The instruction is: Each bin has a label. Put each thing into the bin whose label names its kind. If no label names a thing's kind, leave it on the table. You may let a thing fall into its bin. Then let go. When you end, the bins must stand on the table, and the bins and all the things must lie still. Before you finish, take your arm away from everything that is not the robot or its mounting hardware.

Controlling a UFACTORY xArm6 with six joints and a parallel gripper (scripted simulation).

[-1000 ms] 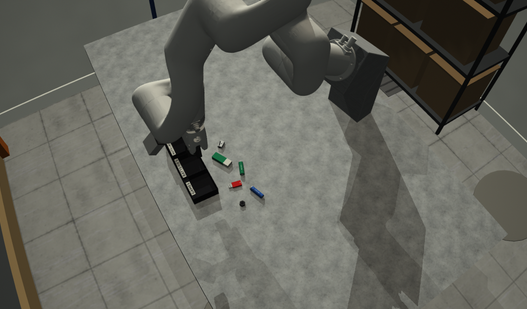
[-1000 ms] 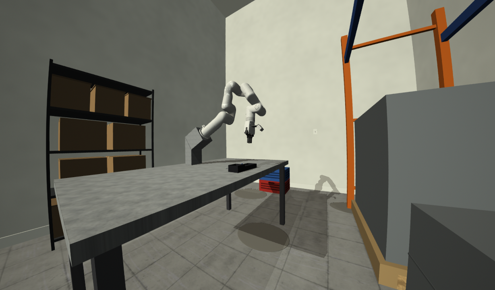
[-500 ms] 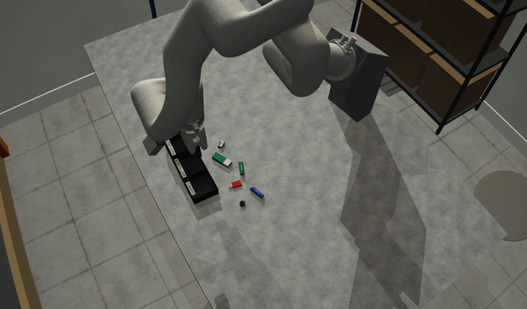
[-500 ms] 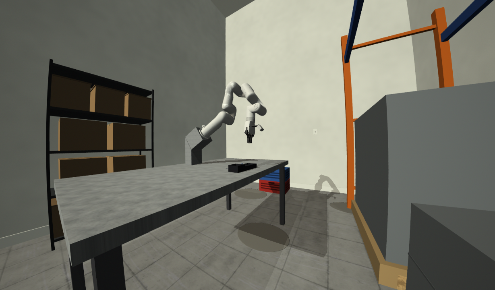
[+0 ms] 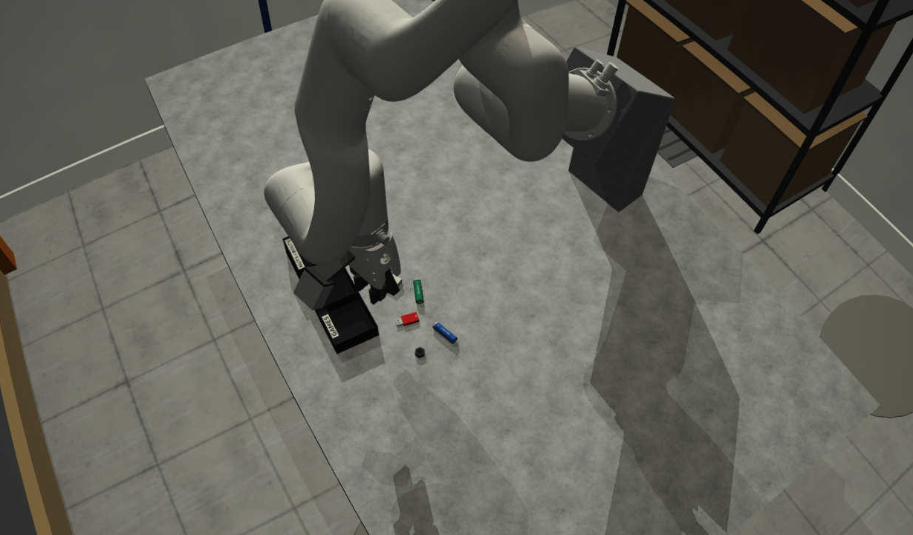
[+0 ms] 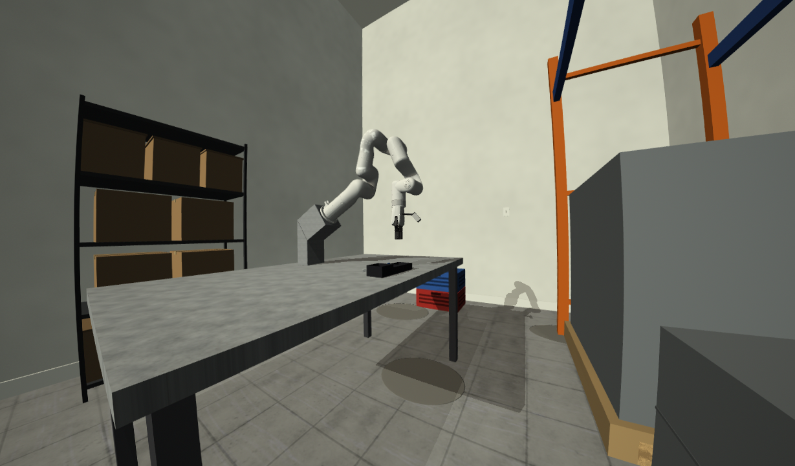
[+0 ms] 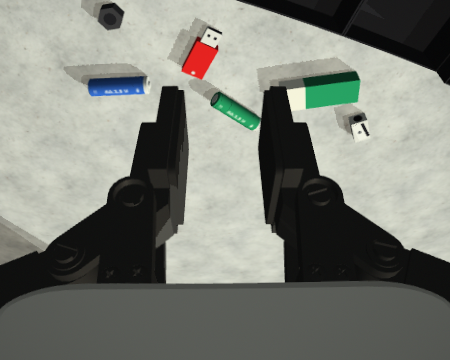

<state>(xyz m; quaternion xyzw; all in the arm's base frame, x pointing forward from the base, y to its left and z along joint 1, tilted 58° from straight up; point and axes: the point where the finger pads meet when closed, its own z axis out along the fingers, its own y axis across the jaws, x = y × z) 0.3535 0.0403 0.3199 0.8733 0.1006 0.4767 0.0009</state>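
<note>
The black cube is 17 cm below my hand, 6 cm to the left of it and 5 cm behind it. Also, from my hand: black three-compartment bin: 15 cm below, 13 cm to the right, 4 cm ahead; red USB stick: 17 cm below, 6 cm behind, 1 cm to the right; green battery: 16 cm below, 11 cm behind, 5 cm to the right.
</note>
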